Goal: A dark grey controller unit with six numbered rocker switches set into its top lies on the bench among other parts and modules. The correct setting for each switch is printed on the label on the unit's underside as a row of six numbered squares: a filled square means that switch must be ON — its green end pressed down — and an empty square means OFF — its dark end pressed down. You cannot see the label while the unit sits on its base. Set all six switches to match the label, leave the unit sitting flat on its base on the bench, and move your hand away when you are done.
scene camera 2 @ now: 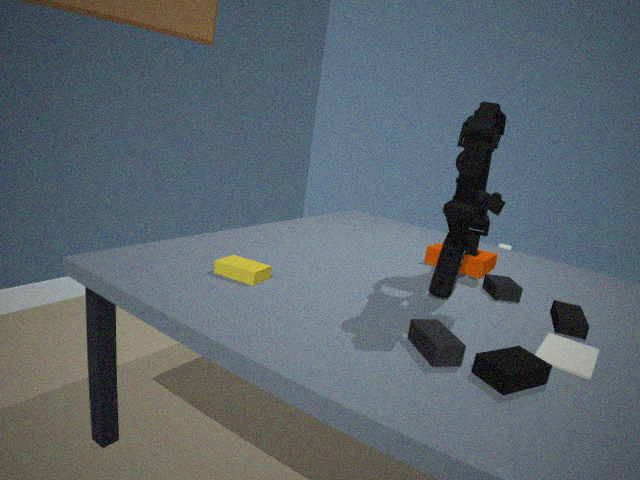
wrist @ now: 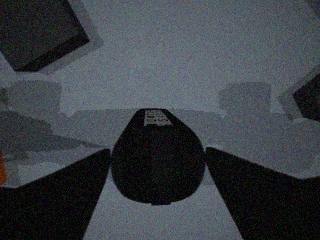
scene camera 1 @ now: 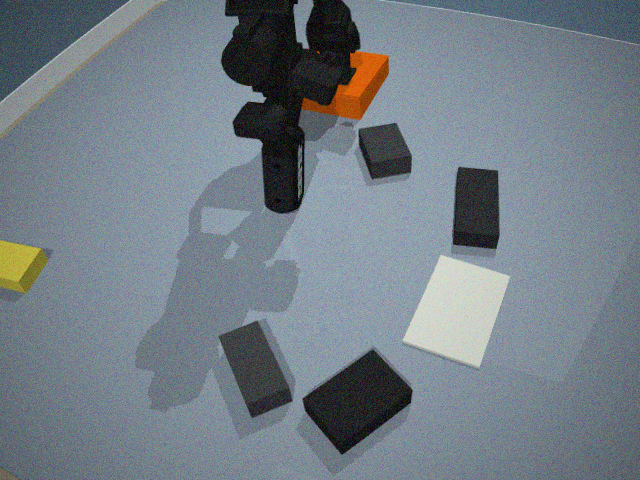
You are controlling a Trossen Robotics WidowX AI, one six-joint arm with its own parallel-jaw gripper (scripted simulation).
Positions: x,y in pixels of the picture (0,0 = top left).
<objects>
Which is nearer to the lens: the black block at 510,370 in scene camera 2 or the yellow block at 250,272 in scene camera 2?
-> The black block.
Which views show the white flat plate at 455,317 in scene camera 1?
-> Scene camera 2 and scene camera 1 only.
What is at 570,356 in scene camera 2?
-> A white flat plate.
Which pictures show my gripper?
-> Scene camera 2, the wrist view and scene camera 1: all of them.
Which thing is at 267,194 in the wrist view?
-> My gripper.
</objects>
